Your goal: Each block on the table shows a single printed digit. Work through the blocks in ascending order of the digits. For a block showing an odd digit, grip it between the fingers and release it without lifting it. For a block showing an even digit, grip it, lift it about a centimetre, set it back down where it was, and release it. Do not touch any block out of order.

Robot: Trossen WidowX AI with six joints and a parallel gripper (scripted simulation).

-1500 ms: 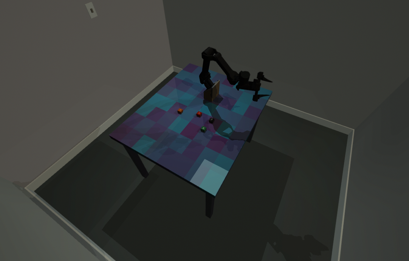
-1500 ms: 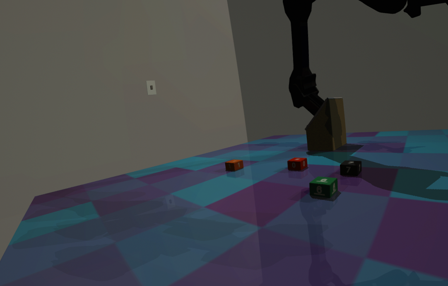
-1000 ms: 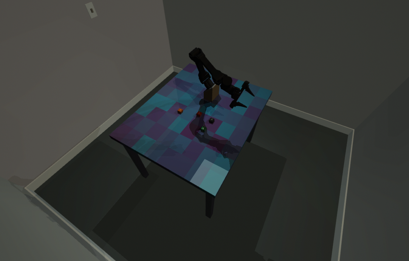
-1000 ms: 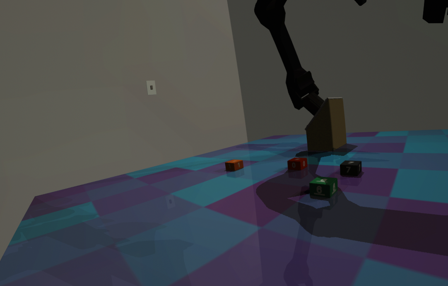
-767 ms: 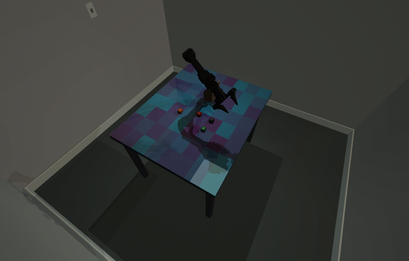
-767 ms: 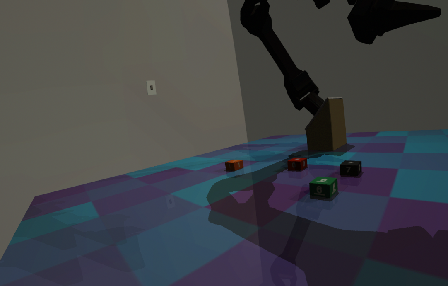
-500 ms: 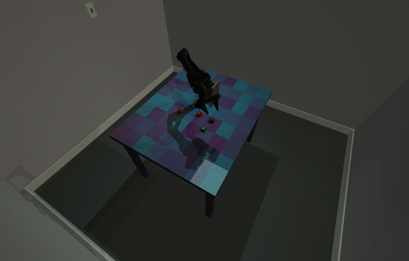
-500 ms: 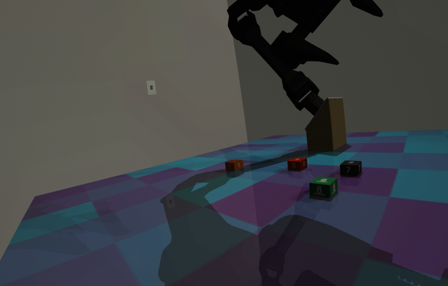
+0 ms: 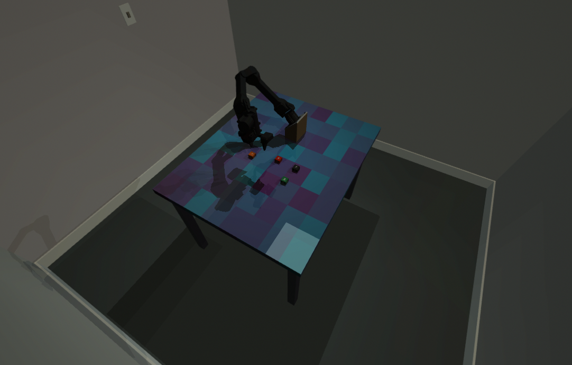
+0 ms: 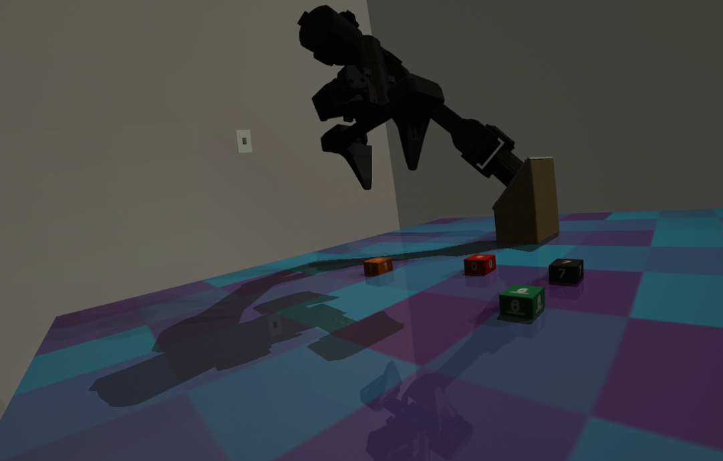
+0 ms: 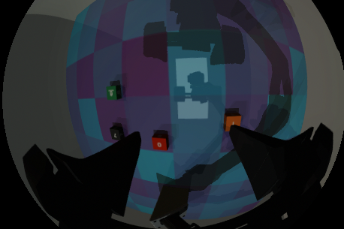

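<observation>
The red block lies 90 mm behind my gripper tip, 60 mm to the left of it and 130 mm below it. The rest, counted from my gripper tip: green block 20 mm ahead, 180 mm to the left, 130 mm below; then orange block 30 mm behind, 90 mm to the right, 130 mm below; then black block 90 mm behind, 180 mm to the left, 130 mm below.
</observation>
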